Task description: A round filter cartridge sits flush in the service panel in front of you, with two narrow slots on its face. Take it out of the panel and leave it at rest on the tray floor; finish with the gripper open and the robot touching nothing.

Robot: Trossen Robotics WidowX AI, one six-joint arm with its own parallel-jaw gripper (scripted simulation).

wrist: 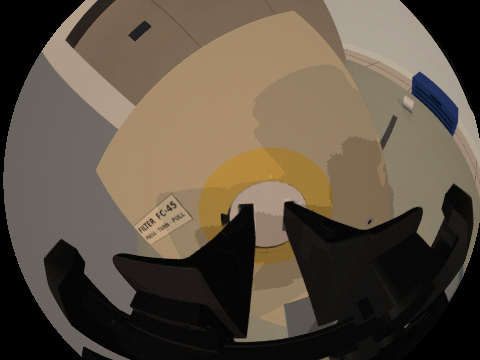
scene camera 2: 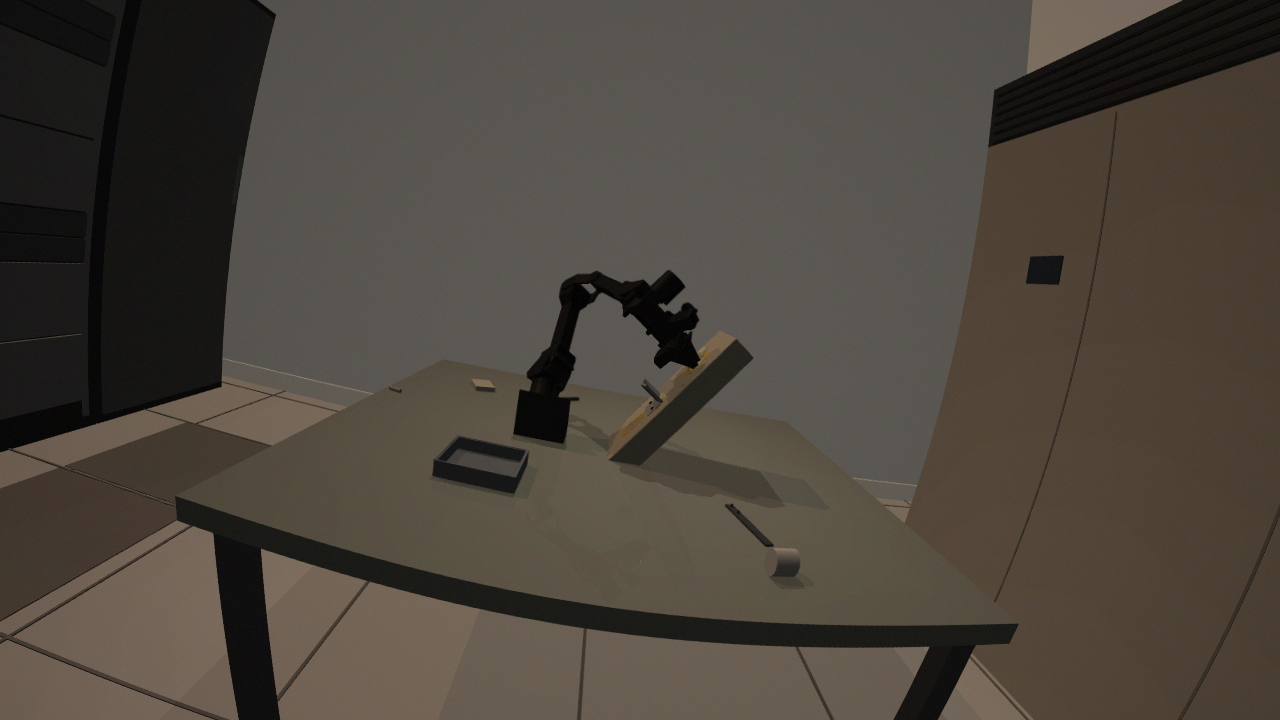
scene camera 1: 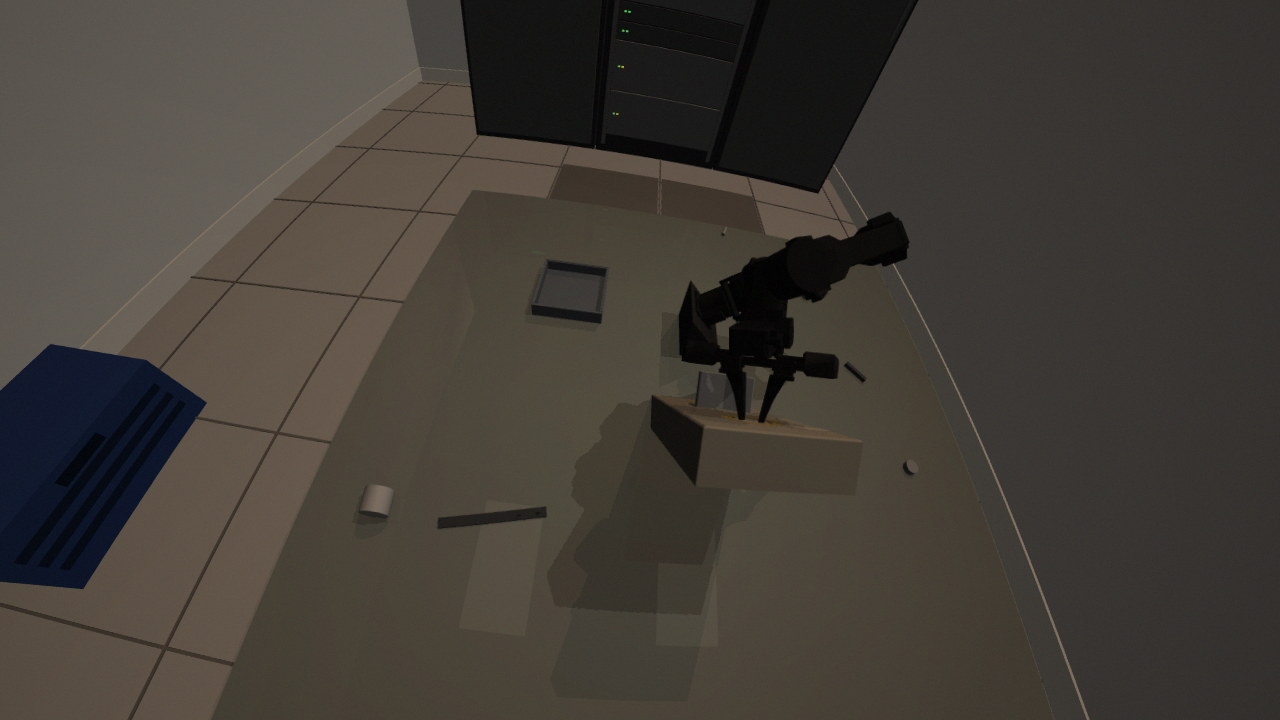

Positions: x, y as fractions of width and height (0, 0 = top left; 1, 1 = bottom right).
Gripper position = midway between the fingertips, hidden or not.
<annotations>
The gripper shows in the wrist view (0.56, 0.58), in scene camera 2 (0.55, 0.51) and in scene camera 1 (0.59, 0.60).
</annotations>
